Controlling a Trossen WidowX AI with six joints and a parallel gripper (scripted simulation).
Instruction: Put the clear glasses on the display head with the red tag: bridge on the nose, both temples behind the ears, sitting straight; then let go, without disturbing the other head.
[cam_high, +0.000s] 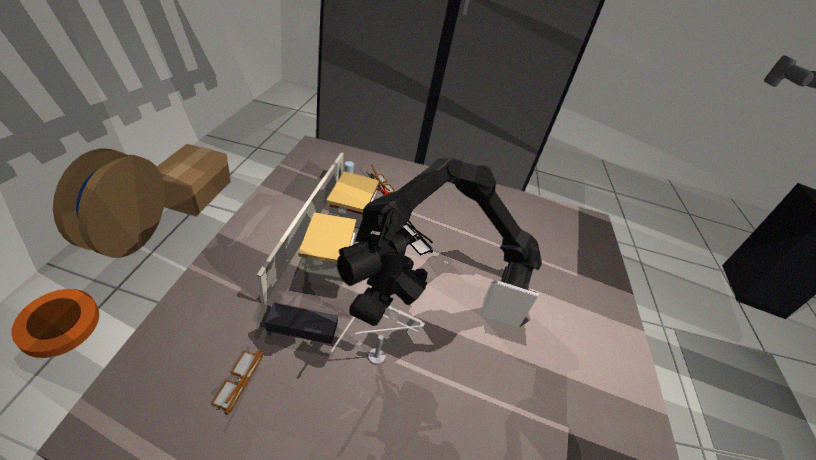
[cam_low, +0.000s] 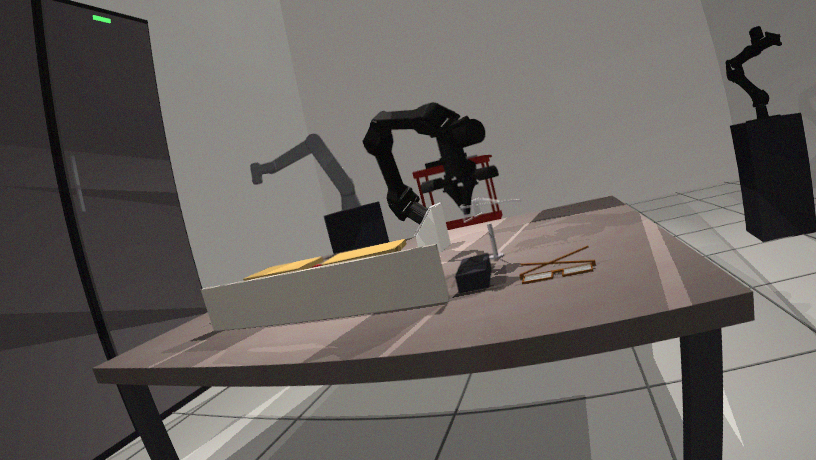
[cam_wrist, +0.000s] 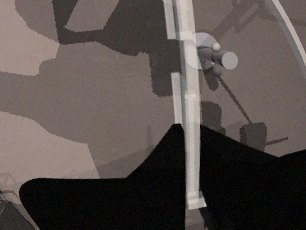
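Right now my gripper tip is 30 mm past the small metal post, 40 mm to the right of it and 100 mm above it. From my gripper tip the other things lie so: dark box 170 mm ahead, 50 mm to the left, 100 mm below; then white panel 330 mm ahead, 270 mm to the right, 70 mm below.
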